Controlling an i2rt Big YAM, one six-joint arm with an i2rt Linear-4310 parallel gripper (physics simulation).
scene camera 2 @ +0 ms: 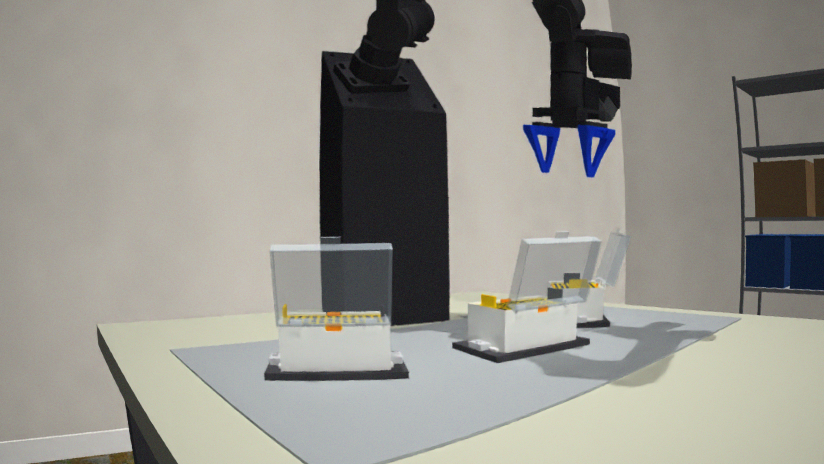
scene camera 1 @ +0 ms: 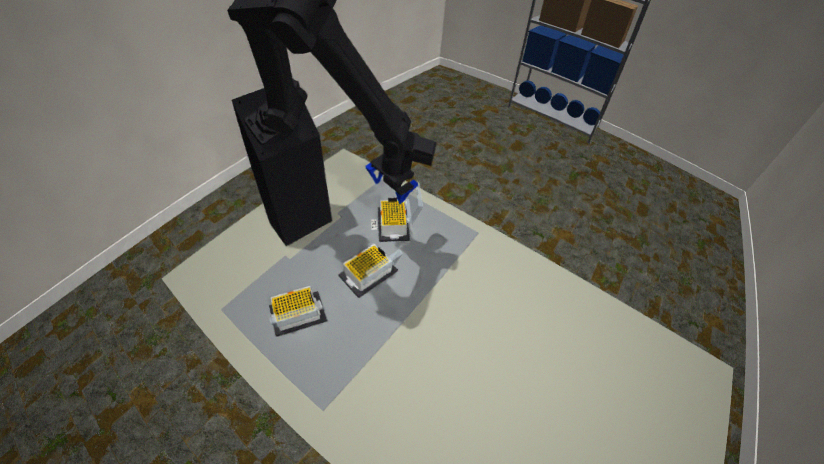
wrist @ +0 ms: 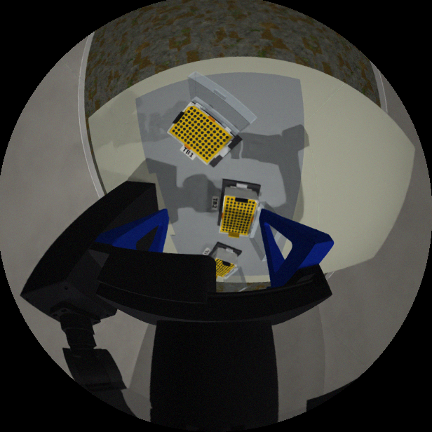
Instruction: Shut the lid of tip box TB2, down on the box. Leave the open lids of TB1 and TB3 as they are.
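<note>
Tip box TB2 is the middle box, a white box with a yellow tip rack. Its clear lid stands open, leaning back; in the wrist view it is partly hidden by the right finger. TB1 is the far box, its lid open. TB3 has its lid open and upright. My gripper is open and empty, well above the boxes, blue fingers pointing down.
The boxes stand on dark bases on a grey mat on the pale table. The arm's black pedestal stands behind the boxes. A shelf unit stands by the wall.
</note>
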